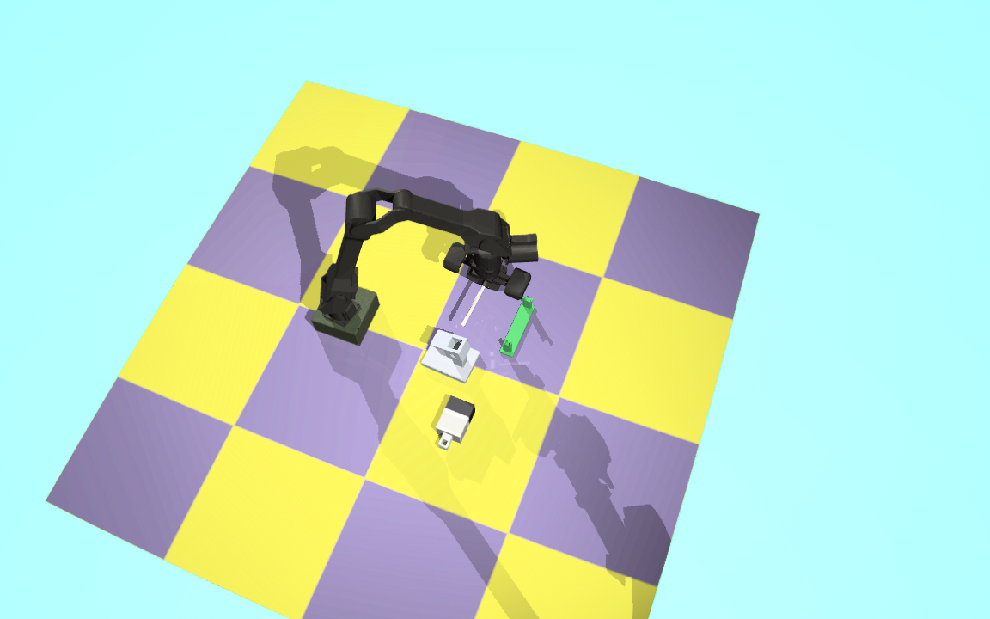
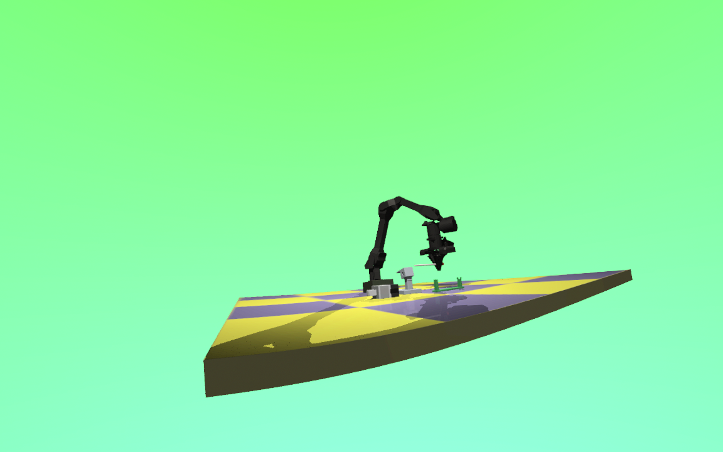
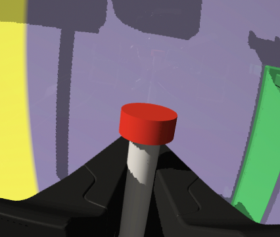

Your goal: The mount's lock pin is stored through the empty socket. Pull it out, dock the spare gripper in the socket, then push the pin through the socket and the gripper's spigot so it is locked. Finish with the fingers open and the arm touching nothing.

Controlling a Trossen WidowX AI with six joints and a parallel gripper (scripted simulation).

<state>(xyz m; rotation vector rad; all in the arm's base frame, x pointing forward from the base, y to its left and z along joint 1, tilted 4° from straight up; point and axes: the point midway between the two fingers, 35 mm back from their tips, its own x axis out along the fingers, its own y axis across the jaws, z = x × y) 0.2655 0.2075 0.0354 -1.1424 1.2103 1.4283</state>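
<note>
My gripper tip is 10 cm short of the green cradle, 6 cm above it and 2 cm to the left of it. The rest, counted from my gripper tip: spare gripper 30 cm to the right, 10 cm ahead, 6 cm below; socket 17 cm to the right, 3 cm below, 1 cm ahead.
</note>
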